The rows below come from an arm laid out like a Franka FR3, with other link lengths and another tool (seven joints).
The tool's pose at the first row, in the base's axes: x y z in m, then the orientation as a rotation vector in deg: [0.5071 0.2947 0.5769 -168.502 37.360 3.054]
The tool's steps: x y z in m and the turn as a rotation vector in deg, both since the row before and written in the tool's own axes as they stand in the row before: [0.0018 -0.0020 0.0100 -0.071 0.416 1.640]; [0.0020 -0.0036 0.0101 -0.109 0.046 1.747]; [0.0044 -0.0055 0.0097 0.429 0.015 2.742]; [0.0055 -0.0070 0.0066 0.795 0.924 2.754]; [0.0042 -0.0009 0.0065 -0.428 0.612 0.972]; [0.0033 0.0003 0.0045 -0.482 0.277 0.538]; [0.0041 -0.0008 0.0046 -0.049 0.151 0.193]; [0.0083 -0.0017 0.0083 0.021 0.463 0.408]
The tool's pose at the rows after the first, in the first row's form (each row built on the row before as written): [0.5095 0.2971 0.5671 -168.133 39.845 2.627]; [0.5129 0.3007 0.5574 -167.644 42.437 2.765]; [0.5194 0.3047 0.5481 -166.221 46.358 2.833]; [0.5277 0.3087 0.5420 -164.591 50.323 1.435]; [0.5318 0.3080 0.5354 -164.719 51.936 0.847]; [0.5345 0.3064 0.5307 -164.991 52.882 0.721]; [0.5384 0.3052 0.5260 -164.988 53.199 0.544]; [0.5464 0.3027 0.5176 -164.904 53.861 -0.097]
